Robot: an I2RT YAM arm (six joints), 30 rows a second.
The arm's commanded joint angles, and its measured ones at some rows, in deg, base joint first. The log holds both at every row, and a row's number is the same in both.
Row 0, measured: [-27.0, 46.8, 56.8, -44.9, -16.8, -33.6]
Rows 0 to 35, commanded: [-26.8, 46.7, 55.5, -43.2, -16.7, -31.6]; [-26.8, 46.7, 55.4, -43.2, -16.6, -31.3]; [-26.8, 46.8, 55.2, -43.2, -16.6, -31.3]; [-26.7, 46.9, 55.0, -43.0, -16.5, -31.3]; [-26.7, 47.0, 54.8, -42.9, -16.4, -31.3]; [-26.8, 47.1, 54.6, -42.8, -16.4, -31.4]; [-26.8, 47.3, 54.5, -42.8, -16.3, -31.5]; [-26.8, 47.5, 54.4, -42.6, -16.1, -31.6]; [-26.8, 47.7, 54.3, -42.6, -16.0, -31.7]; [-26.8, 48.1, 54.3, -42.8, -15.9, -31.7]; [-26.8, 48.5, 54.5, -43.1, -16.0, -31.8]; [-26.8, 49.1, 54.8, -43.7, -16.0, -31.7]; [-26.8, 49.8, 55.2, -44.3, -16.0, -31.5]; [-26.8, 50.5, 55.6, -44.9, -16.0, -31.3]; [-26.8, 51.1, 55.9, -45.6, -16.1, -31.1]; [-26.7, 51.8, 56.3, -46.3, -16.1, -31.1]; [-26.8, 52.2, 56.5, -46.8, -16.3, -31.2]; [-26.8, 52.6, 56.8, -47.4, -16.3, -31.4]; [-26.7, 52.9, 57.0, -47.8, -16.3, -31.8]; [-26.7, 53.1, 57.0, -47.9, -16.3, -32.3]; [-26.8, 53.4, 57.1, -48.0, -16.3, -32.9]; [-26.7, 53.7, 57.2, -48.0, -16.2, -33.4]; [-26.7, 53.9, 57.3, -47.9, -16.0, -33.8]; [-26.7, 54.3, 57.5, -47.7, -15.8, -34.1]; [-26.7, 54.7, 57.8, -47.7, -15.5, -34.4]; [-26.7, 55.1, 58.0, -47.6, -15.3, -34.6]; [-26.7, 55.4, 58.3, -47.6, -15.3, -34.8]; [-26.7, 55.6, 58.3, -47.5, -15.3, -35.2]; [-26.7, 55.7, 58.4, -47.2, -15.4, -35.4]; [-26.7, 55.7, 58.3, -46.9, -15.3, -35.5]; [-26.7, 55.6, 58.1, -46.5, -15.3, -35.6]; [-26.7, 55.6, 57.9, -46.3, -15.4, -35.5]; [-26.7, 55.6, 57.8, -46.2, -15.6, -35.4]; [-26.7, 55.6, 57.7, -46.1, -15.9, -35.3]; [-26.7, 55.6, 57.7, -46.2, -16.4, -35.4]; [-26.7, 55.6, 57.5, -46.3, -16.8, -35.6]
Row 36, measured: [-27.0, 55.7, 56.8, -47.1, -15.8, -35.0]
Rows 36 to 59, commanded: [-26.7, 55.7, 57.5, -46.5, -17.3, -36.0]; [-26.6, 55.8, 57.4, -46.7, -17.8, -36.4]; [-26.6, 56.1, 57.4, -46.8, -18.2, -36.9]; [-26.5, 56.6, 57.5, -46.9, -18.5, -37.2]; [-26.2, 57.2, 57.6, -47.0, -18.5, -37.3]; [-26.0, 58.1, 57.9, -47.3, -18.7, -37.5]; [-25.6, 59.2, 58.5, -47.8, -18.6, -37.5]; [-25.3, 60.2, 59.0, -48.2, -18.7, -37.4]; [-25.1, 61.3, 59.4, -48.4, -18.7, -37.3]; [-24.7, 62.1, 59.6, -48.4, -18.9, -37.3]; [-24.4, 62.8, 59.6, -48.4, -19.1, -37.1]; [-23.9, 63.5, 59.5, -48.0, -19.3, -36.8]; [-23.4, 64.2, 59.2, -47.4, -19.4, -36.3]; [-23.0, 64.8, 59.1, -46.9, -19.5, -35.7]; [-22.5, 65.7, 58.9, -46.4, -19.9, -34.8]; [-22.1, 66.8, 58.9, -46.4, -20.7, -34.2]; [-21.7, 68.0, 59.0, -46.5, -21.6, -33.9]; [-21.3, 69.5, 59.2, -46.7, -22.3, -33.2]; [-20.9, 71.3, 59.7, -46.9, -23.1, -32.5]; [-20.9, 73.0, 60.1, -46.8, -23.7, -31.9]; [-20.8, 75.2, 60.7, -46.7, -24.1, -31.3]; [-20.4, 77.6, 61.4, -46.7, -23.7, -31.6]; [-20.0, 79.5, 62.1, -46.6, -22.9, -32.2]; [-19.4, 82.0, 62.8, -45.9, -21.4, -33.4]
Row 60, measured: [-20.3, 78.3, 60.6, -47.0, -21.5, -33.5]
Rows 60 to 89, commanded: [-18.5, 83.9, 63.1, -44.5, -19.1, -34.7]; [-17.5, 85.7, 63.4, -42.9, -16.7, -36.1]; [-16.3, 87.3, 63.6, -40.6, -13.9, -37.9]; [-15.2, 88.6, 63.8, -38.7, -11.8, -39.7]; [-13.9, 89.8, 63.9, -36.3, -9.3, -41.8]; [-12.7, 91.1, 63.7, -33.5, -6.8, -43.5]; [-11.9, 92.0, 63.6, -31.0, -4.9, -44.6]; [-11.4, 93.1, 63.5, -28.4, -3.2, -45.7]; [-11.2, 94.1, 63.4, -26.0, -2.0, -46.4]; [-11.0, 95.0, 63.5, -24.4, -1.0, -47.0]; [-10.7, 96.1, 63.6, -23.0, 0.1, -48.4]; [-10.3, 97.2, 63.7, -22.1, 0.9, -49.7]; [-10.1, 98.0, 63.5, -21.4, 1.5, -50.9]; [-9.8, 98.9, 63.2, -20.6, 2.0, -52.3]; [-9.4, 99.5, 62.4, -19.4, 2.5, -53.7]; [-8.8, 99.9, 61.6, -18.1, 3.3, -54.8]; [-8.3, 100.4, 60.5, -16.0, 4.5, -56.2]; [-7.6, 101.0, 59.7, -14.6, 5.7, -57.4]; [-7.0, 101.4, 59.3, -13.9, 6.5, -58.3]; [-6.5, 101.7, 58.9, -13.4, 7.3, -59.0]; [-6.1, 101.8, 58.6, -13.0, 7.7, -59.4]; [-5.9, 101.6, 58.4, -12.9, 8.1, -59.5]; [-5.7, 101.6, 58.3, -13.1, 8.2, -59.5]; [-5.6, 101.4, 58.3, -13.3, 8.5, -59.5]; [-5.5, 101.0, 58.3, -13.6, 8.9, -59.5]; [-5.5, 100.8, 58.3, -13.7, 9.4, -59.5]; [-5.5, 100.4, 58.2, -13.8, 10.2, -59.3]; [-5.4, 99.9, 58.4, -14.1, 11.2, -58.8]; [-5.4, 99.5, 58.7, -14.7, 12.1, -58.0]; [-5.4, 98.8, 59.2, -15.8, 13.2, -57.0]
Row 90, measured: [-5.5, 100.7, 58.8, -14.8, 9.6, -58.5]
